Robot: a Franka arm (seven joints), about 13 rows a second.
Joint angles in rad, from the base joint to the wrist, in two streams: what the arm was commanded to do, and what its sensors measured. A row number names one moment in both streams.
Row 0, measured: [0.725 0.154 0.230 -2.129 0.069 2.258 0.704]
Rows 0 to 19, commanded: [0.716 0.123 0.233 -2.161 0.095 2.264 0.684]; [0.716 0.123 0.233 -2.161 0.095 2.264 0.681]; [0.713 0.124 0.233 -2.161 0.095 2.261 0.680]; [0.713 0.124 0.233 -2.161 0.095 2.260 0.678]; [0.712 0.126 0.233 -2.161 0.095 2.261 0.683]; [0.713 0.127 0.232 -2.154 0.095 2.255 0.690]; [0.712 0.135 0.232 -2.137 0.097 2.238 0.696]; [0.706 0.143 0.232 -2.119 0.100 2.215 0.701]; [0.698 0.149 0.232 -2.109 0.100 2.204 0.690]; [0.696 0.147 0.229 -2.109 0.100 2.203 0.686]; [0.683 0.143 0.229 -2.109 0.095 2.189 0.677]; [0.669 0.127 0.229 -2.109 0.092 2.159 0.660]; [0.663 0.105 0.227 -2.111 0.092 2.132 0.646]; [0.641 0.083 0.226 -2.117 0.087 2.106 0.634]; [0.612 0.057 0.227 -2.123 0.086 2.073 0.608]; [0.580 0.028 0.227 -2.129 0.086 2.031 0.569]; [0.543 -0.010 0.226 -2.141 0.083 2.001 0.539]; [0.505 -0.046 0.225 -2.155 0.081 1.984 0.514]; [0.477 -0.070 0.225 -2.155 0.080 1.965 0.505]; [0.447 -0.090 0.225 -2.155 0.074 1.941 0.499]
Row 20, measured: [0.495 -0.020 0.221 -2.118 0.072 1.966 0.533]
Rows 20 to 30, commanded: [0.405 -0.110 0.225 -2.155 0.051 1.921 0.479]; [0.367 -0.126 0.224 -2.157 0.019 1.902 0.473]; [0.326 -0.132 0.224 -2.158 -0.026 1.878 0.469]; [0.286 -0.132 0.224 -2.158 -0.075 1.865 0.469]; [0.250 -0.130 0.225 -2.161 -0.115 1.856 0.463]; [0.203 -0.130 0.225 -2.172 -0.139 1.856 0.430]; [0.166 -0.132 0.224 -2.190 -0.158 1.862 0.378]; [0.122 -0.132 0.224 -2.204 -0.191 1.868 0.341]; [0.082 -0.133 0.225 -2.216 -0.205 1.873 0.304]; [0.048 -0.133 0.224 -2.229 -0.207 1.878 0.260]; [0.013 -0.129 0.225 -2.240 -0.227 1.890 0.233]
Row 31, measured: [0.069 -0.110 0.213 -2.201 -0.192 1.863 0.291]
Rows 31 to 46, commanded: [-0.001 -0.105 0.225 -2.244 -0.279 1.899 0.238]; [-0.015 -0.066 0.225 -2.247 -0.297 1.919 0.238]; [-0.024 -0.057 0.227 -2.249 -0.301 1.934 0.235]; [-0.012 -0.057 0.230 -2.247 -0.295 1.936 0.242]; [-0.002 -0.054 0.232 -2.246 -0.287 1.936 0.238]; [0.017 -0.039 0.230 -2.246 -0.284 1.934 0.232]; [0.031 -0.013 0.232 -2.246 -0.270 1.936 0.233]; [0.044 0.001 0.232 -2.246 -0.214 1.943 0.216]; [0.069 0.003 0.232 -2.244 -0.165 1.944 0.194]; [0.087 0.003 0.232 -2.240 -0.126 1.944 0.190]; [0.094 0.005 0.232 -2.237 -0.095 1.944 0.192]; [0.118 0.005 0.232 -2.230 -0.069 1.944 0.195]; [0.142 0.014 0.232 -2.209 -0.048 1.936 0.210]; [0.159 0.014 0.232 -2.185 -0.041 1.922 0.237]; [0.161 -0.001 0.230 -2.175 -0.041 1.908 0.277]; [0.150 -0.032 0.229 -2.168 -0.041 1.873 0.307]
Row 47, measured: [0.165 -0.002 0.228 -2.198 -0.065 1.921 0.271]
